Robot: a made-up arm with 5 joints.
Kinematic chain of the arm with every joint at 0, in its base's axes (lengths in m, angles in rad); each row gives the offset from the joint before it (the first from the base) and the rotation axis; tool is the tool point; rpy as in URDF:
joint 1: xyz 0.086 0 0.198 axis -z
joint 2: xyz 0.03 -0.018 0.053 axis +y
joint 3: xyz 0.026 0 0.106 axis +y
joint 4: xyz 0.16 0 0.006 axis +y
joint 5: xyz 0.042 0.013 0 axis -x
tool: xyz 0 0 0 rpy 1.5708 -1.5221 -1.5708
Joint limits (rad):
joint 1: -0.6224..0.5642
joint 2: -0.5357..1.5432
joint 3: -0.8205..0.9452
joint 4: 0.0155..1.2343
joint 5: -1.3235..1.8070
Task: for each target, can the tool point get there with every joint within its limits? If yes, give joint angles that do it. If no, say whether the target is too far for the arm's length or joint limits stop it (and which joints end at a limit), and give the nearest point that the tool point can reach.
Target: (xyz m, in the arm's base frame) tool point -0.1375 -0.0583 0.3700
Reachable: no: joint limits stop it (at a limit: joint 2, joint 3, joint 4) | nearest point 0.0643 -0.0057 0.1490 | short by 0.304 m
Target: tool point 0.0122 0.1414 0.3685
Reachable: no: joint limits stop it (at a limit: joint 1, joint 2, joint 4) | nearest point 0.2141 0.0858 0.4396 | short by 0.221 m
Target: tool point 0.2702 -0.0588 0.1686
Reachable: yes | joints 0.2831 0.4905 0.4260 0.9380 0.8357
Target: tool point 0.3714 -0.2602 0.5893
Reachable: no: too far | nearest point 0.2928 -0.1368 0.4615 | short by 0.194 m
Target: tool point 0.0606 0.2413 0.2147
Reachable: no: joint limits stop it (at a limit: joint 1, joint 3, joint 4) | nearest point 0.1995 0.0753 0.2082 | short by 0.217 m
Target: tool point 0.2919 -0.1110 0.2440
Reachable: yes | joints 0.4730 0.1086 0.4256 0.3781 -0.6235
